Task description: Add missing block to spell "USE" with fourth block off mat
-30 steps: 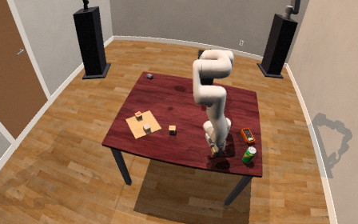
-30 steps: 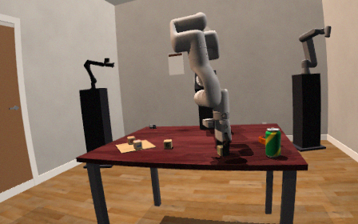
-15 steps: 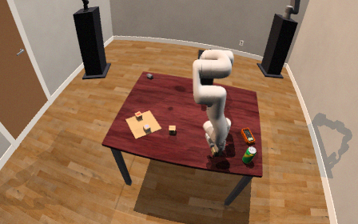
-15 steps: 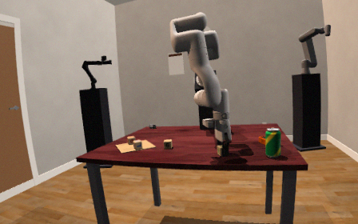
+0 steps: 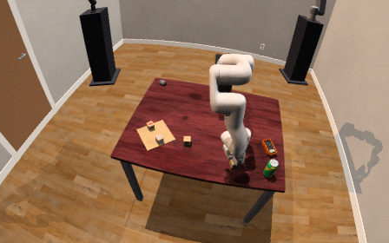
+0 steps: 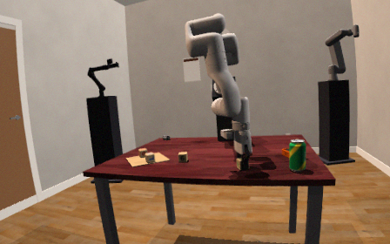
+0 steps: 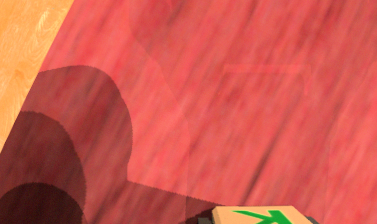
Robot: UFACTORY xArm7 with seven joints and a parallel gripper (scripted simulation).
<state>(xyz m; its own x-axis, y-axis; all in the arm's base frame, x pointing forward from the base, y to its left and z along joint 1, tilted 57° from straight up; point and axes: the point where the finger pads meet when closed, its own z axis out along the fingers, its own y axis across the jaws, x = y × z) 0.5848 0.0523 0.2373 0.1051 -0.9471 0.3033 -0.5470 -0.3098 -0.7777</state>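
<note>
Right now the tan mat is 48 cm to the right of my hand, 25 cm behind it and 2 cm below it. Also, from my hand: letter block: 27 cm to the right, 19 cm behind; then green soda can: 21 cm to the left, 8 cm ahead, 4 cm above; then small grey object: 83 cm behind, 47 cm to the right.
</note>
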